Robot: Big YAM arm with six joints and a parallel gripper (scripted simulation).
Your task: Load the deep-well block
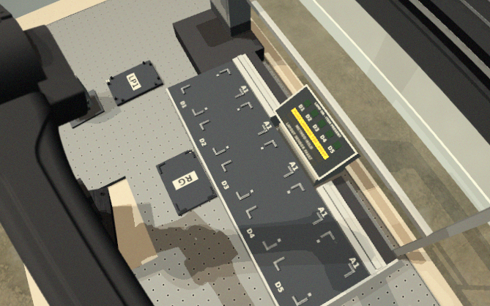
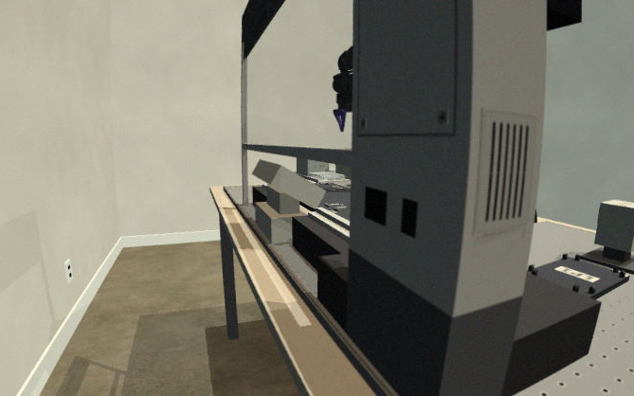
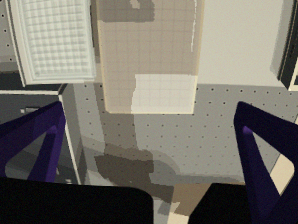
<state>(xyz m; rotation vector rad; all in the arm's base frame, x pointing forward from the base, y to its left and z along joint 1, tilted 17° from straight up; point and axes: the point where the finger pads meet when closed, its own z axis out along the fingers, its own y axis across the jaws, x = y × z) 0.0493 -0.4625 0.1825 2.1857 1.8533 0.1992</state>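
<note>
Right now the deep-well block is 11 cm below my hand. Round my hand: ready key 81 cm to the left, 15 cm below, 6 cm ahead; then regrip nest RG 47 cm to the left, 23 cm below, 17 cm ahead; then shelf label 23 cm below, 11 cm to the left, 4 cm behind.
</note>
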